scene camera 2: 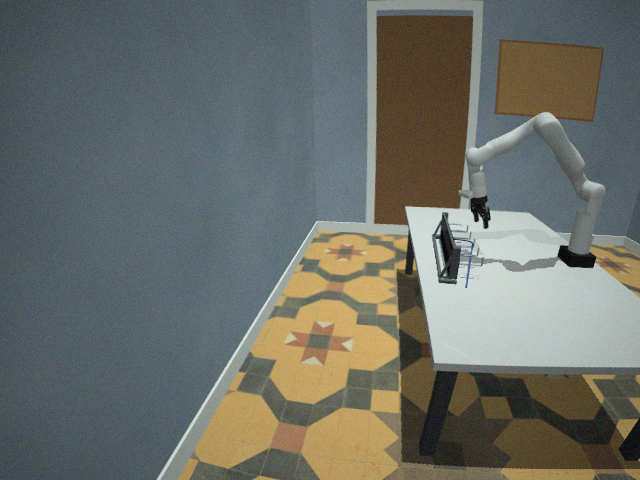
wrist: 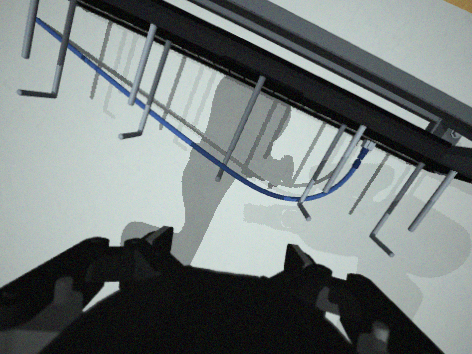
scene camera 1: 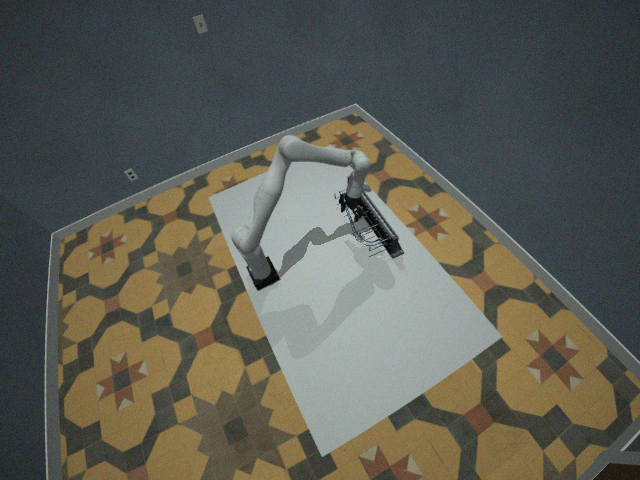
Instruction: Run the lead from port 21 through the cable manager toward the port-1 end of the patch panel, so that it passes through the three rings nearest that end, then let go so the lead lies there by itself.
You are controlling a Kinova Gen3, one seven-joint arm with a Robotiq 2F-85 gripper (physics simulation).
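The blue lead (scene camera 1: 361, 238) (scene camera 2: 468, 266) (wrist: 190, 144) comes from a plug (wrist: 368, 145) at the black patch panel (scene camera 2: 448, 248) (wrist: 295, 92), sags in a curve, then runs toward the upper left of the wrist view. It crosses several grey rods of the cable manager (wrist: 318, 170); whether it passes inside each ring I cannot tell. Its far end is hard to see. My gripper (scene camera 1: 350, 208) (scene camera 2: 481, 222) (wrist: 228, 247) is open, with no lead between its fingers. It hangs above the table, on the ring side of the panel, apart from the lead. Port numbers are not readable.
The panel's grey support rail (wrist: 320, 47) runs behind it. The panel stands near a long edge of the white table (scene camera 1: 392, 351) (scene camera 2: 516, 320). The arm's black base (scene camera 1: 264, 279) (scene camera 2: 576, 257) is at the opposite side. Hooked rods stick out from the panel toward the base.
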